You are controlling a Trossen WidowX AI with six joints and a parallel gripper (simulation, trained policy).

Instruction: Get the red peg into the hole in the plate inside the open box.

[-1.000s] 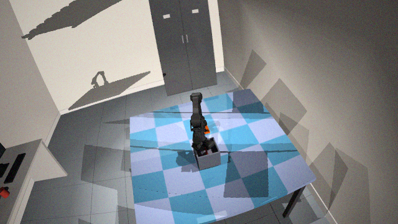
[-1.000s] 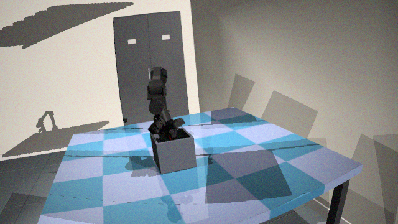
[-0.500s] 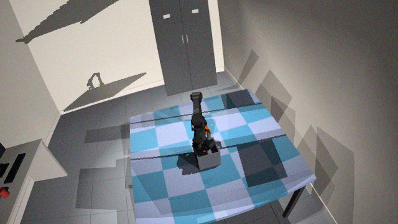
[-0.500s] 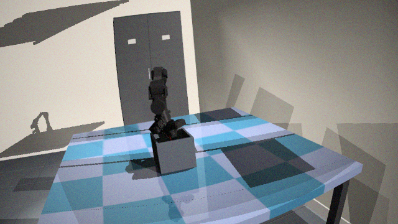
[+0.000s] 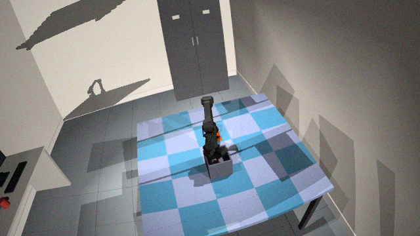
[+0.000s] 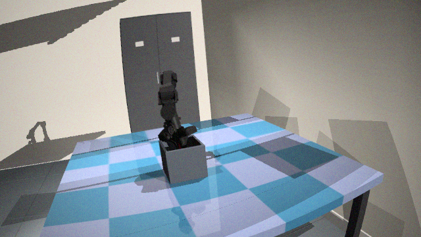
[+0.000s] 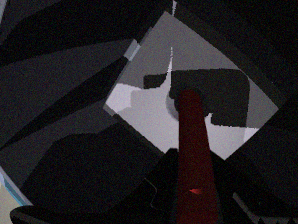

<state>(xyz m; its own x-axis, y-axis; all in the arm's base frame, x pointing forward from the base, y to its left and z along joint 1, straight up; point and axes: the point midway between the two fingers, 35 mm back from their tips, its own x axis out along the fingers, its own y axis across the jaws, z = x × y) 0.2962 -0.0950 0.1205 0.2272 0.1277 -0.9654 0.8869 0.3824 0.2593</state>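
Now: gripper tip 10 mm to the left of the red peg. Also, from my gripper tip: pale plate: 40 mm below, 10 mm to the right, 10 mm ahead.
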